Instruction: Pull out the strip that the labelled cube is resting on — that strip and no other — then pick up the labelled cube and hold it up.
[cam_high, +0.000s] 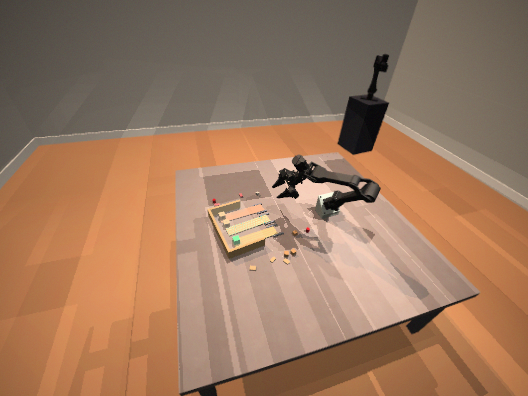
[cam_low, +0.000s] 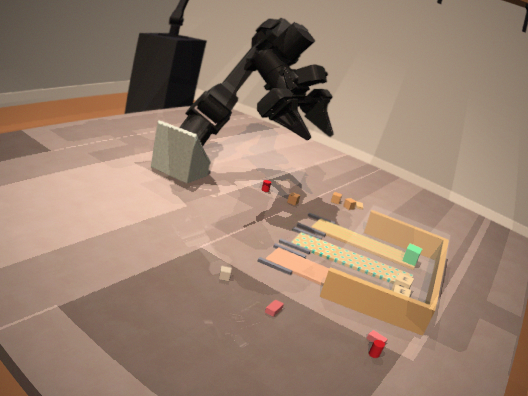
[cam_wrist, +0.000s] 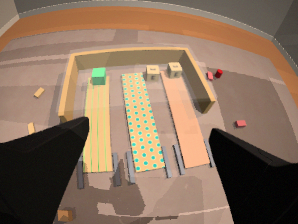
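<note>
My gripper tip is 20 mm past the cream cube, 250 mm to the left of it and 190 mm above it.
</note>
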